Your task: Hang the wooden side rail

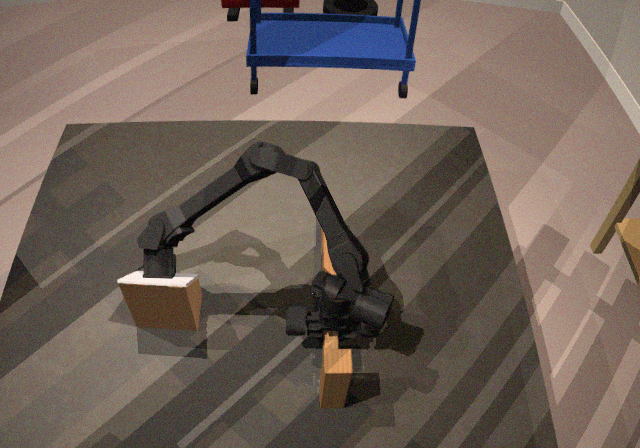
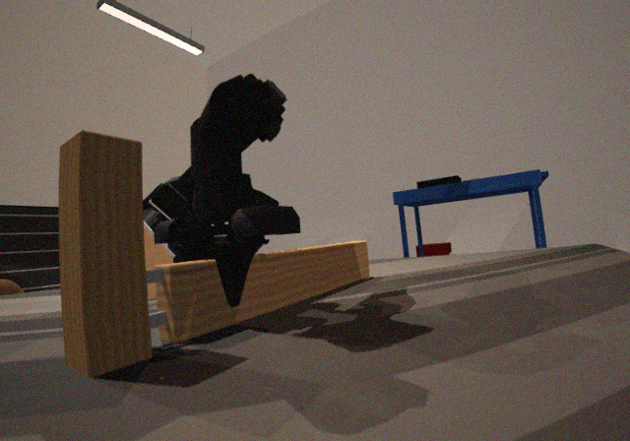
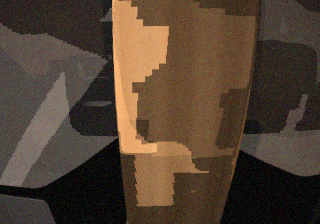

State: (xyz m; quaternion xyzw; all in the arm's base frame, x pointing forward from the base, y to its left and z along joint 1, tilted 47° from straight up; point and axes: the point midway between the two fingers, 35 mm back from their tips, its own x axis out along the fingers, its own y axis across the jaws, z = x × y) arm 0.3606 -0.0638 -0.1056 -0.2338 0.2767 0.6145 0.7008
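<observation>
The headboard post lies 13 cm to the right of my gripper tip, 7 cm above it and 1 cm behind it.
</observation>
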